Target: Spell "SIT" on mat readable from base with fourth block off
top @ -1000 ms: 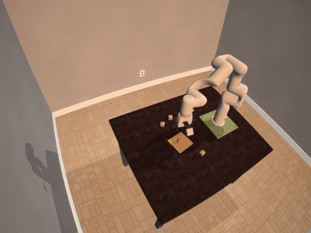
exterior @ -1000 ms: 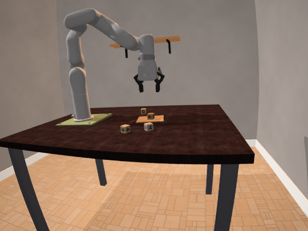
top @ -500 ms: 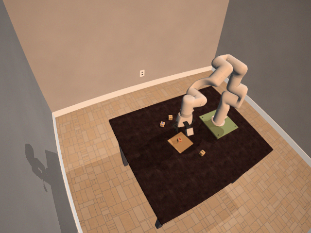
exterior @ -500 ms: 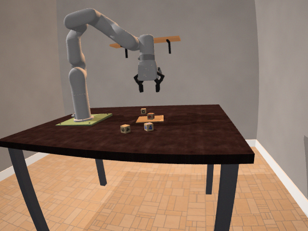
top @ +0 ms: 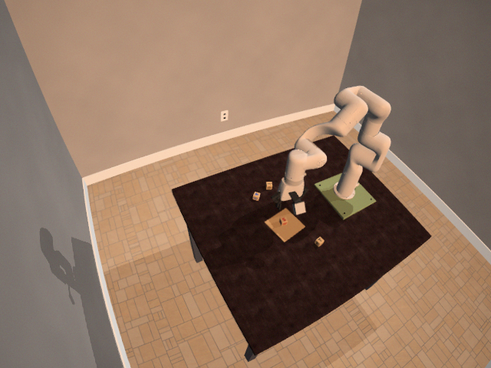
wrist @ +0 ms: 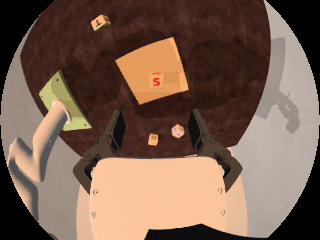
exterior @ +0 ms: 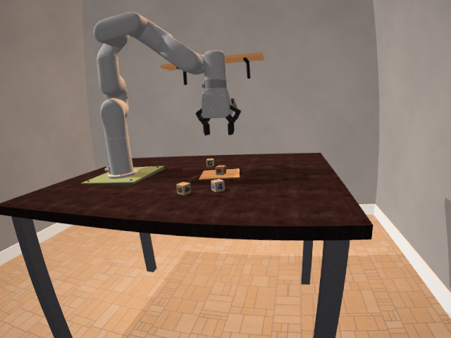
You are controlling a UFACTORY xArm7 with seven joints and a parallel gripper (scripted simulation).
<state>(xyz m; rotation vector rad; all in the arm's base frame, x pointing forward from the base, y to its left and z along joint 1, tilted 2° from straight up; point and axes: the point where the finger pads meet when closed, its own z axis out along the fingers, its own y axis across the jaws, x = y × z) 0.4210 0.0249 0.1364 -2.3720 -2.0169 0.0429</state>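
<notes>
The tan mat is 1 cm behind my hand, 1 cm to the left of it and 15 cm below it.
</notes>
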